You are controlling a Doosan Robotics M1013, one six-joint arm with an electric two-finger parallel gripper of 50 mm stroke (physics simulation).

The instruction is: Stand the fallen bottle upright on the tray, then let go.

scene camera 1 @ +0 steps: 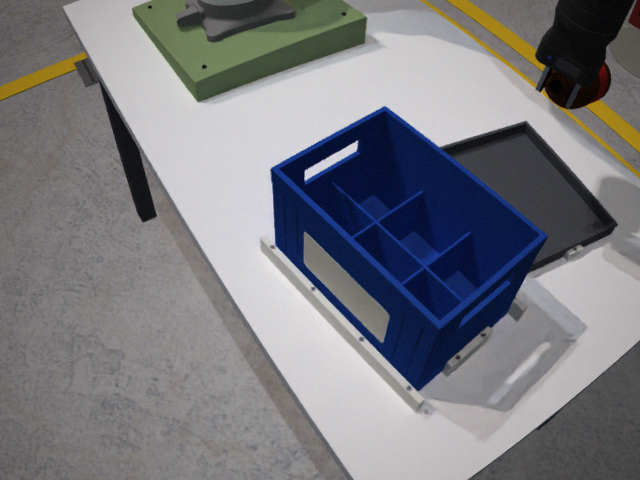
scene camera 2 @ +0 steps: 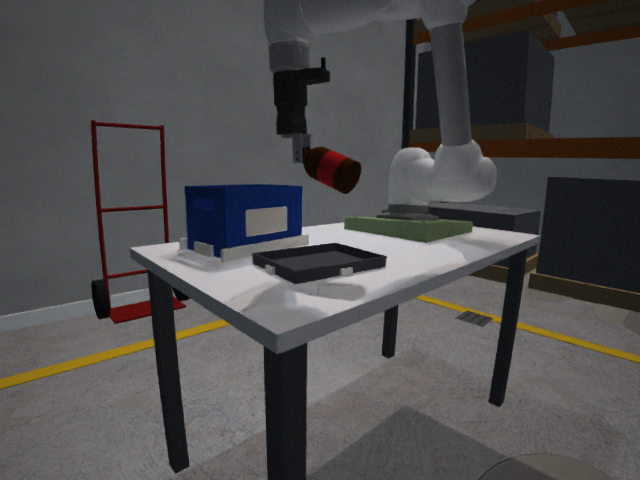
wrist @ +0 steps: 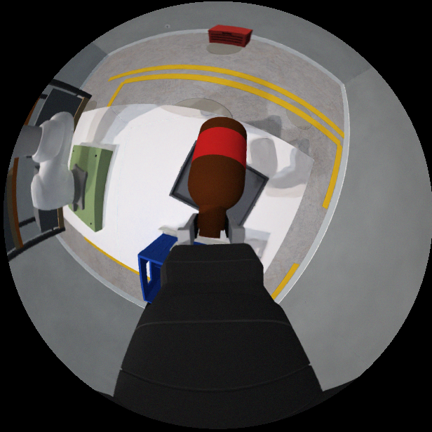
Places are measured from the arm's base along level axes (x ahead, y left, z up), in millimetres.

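Pixels of known places: gripper, fingertip midpoint: (scene camera 1: 554, 95) (scene camera 2: 302, 162); arm's base at its link origin: (scene camera 1: 238, 10) (scene camera 2: 407, 219).
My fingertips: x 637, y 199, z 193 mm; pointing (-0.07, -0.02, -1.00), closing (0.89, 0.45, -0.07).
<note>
For each thing: its middle in the pictures, then the offset to it from my fingertips. "spot": a spot on its surface instead.
- brown bottle with a red label, body centre: (scene camera 1: 572, 81) (scene camera 2: 323, 164) 54 mm left, 18 mm back, 5 mm down
- dark grey tray at a spot on its surface: (scene camera 1: 527, 170) spot: 84 mm left, 57 mm back, 231 mm down
- tall blue crate with dividers, body centre: (scene camera 1: 399, 246) (scene camera 2: 245, 216) 236 mm right, 34 mm ahead, 149 mm down
A brown bottle with a red label (scene camera 1: 602, 85) (scene camera 2: 330, 169) (wrist: 220, 180) hangs in the air, clear of the table. It is tilted, with its neck at the fingers and its base lower and pointing outward. My gripper (scene camera 1: 556, 90) (scene camera 2: 301, 153) (wrist: 211, 220) points down and is shut on the bottle's neck. The dark grey tray (scene camera 1: 527, 170) (scene camera 2: 320, 258) (wrist: 252, 187) lies flat on the table, well below the bottle. In the wrist view the bottle hides part of the tray; in scene camera 1 the crate hides one side of it.
A tall blue crate with dividers (scene camera 1: 289, 206) (scene camera 2: 206, 222) (wrist: 161, 245) stands beside the tray, with pale rails (scene camera 1: 336, 315) along its foot. The green base plate (scene camera 1: 258, 56) (scene camera 2: 408, 227) (wrist: 95, 185) bears the robot's base. A red hand truck (scene camera 2: 131, 208) stands behind the table.
</note>
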